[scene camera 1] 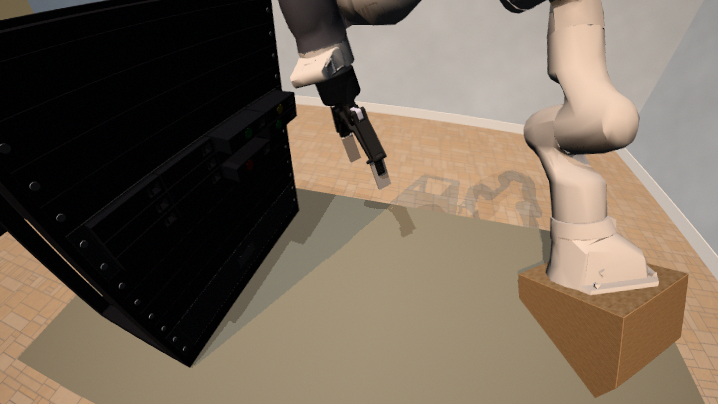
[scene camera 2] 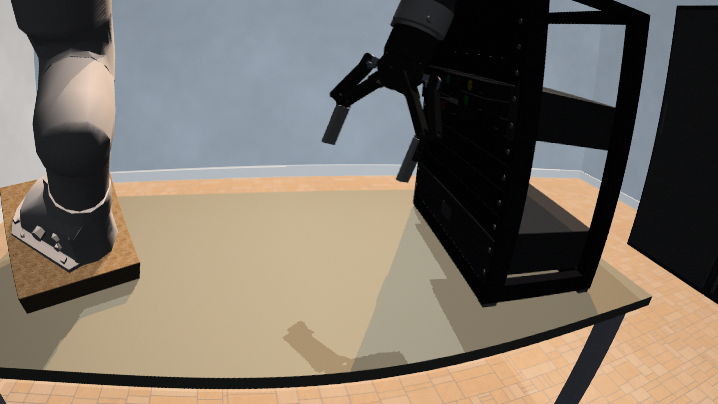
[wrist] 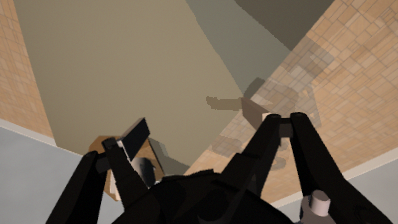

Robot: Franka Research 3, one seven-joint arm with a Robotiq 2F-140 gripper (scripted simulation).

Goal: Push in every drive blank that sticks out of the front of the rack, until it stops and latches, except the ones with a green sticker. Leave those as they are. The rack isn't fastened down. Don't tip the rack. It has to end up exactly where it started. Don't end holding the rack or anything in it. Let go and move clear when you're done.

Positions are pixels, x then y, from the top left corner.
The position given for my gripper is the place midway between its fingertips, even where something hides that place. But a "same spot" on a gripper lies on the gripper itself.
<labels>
my gripper: scene camera 1; scene camera 2 362, 160; wrist
same spot on my gripper: (wrist: 323, 186) = (scene camera 1: 332, 108)
</labels>
